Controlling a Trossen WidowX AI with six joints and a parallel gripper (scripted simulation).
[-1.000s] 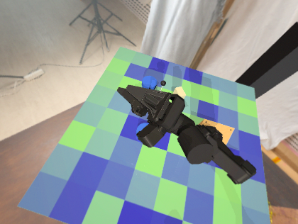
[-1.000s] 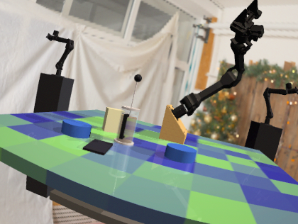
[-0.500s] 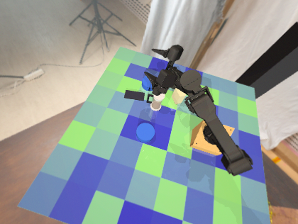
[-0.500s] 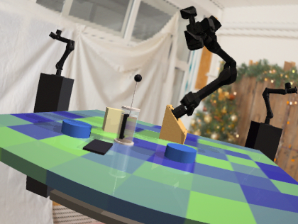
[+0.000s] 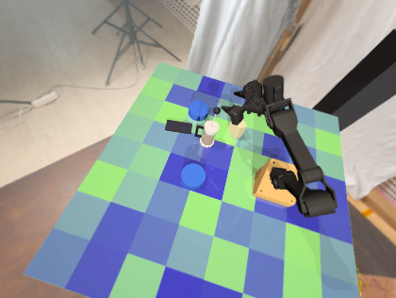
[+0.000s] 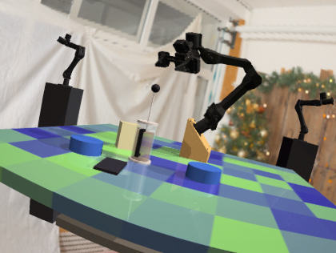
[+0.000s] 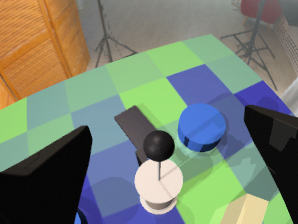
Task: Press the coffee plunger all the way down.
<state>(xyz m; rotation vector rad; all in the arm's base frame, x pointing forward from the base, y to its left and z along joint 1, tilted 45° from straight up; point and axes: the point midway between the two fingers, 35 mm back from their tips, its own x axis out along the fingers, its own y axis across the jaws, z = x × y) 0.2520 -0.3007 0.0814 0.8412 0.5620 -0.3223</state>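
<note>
Right now my gripper tip is 22 cm above the coffee press, 4 cm short of it and 1 cm to the left of it. Round my gripper tip: flat black slab (35 cm below, 20 cm ahead, 7 cm to the right).
</note>
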